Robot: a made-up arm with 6 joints. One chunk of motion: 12 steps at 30 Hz.
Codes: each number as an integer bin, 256 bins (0 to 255) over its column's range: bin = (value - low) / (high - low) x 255, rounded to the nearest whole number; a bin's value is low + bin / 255 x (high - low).
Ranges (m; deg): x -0.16..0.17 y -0.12..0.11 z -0.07..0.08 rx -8..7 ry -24..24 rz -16..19
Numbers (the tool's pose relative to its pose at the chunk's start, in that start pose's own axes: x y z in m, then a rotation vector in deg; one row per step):
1: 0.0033 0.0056 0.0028 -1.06 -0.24 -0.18
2: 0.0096 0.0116 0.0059 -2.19 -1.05 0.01
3: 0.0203 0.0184 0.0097 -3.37 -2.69 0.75
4: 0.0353 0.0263 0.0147 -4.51 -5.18 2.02
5: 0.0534 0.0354 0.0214 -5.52 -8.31 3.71
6: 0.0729 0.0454 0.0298 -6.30 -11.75 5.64
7: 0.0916 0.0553 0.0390 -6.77 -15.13 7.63
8: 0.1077 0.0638 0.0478 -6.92 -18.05 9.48
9: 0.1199 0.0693 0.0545 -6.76 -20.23 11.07
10: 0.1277 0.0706 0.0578 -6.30 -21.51 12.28
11: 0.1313 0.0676 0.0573 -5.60 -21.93 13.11
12: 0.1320 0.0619 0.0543 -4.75 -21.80 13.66
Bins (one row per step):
1: 126 139 124 118 126 115
2: 131 146 129 99 122 117
3: 139 153 135 79 113 122
4: 151 162 144 59 100 131
5: 165 172 155 42 83 144
6: 180 183 170 29 65 158
7: 194 194 185 21 47 172
8: 207 204 200 18 32 186
9: 216 210 212 21 20 197
10: 222 211 217 29 13 206
11: 225 208 216 41 11 212
12: 226 202 211 55 12 216

